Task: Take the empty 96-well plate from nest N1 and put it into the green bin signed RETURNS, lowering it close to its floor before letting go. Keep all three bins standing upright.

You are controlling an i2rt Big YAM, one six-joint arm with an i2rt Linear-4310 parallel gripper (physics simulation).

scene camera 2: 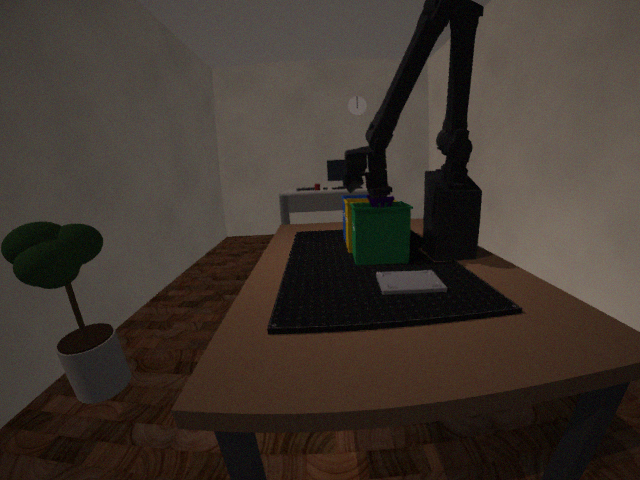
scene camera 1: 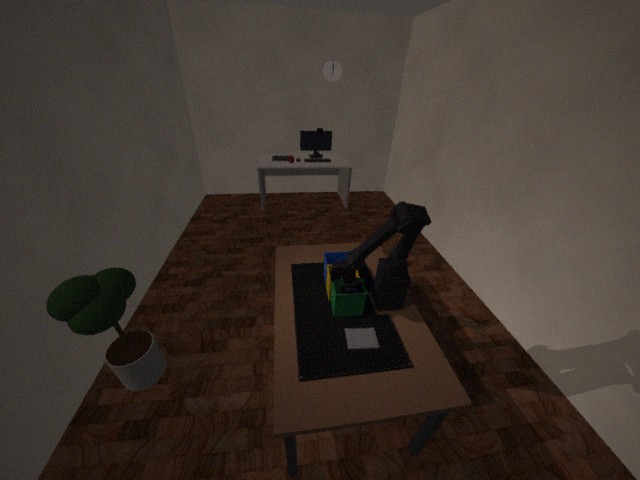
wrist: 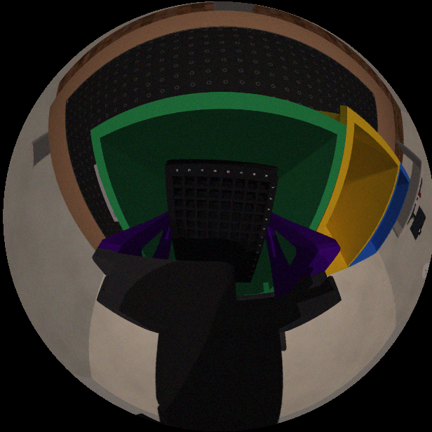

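Where they show: gripper, fingertip midpoint: (scene camera 1: 349,291); arm's base, origin of the base link: (scene camera 2: 451,180) (scene camera 1: 394,270).
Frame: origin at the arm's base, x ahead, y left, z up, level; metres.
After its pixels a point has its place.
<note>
My gripper (scene camera 1: 351,287) @(x 0.255, y 0.040, z -0.114 m) (scene camera 2: 381,200) (wrist: 218,216), with purple fingers, is shut on the black 96-well plate (wrist: 225,195), one finger on each side. In the wrist view the plate is inside the mouth of the green bin (scene camera 1: 347,305) @(x 0.273, y 0.099, z -0.159 m) (scene camera 2: 381,235) @(x 0.265, y 0.099, z -0.157 m) (wrist: 220,101). The purple fingers still show at rim height in scene camera 2; the bin wall hides the plate there. The gap to the bin floor cannot be seen. The green bin stands upright, its sign not visible. A pale flat nest (scene camera 1: 361,338) @(x 0.221, y 0.259, z -0.238 m) (scene camera 2: 410,282) @(x 0.222, y 0.274, z -0.238 m) (wrist: 105,192) lies beside it with no plate on it; its label is not legible.
The yellow bin (scene camera 1: 328,289) @(x 0.358, y -0.056, z -0.182 m) (wrist: 367,185) and blue bin (scene camera 1: 336,255) @(x 0.281, y -0.280, z -0.093 m) (wrist: 392,215) stand upright in a row beyond the green one. The bins stand on a black perforated mat (scene camera 1: 320,356) @(x 0.445, y 0.337, z -0.250 m) (scene camera 2: 320,310) @(x 0.450, y 0.374, z -0.250 m). The arm's base (scene camera 2: 452,222) @(x 0.021, y 0.064, z -0.131 m) is close by on the right.
</note>
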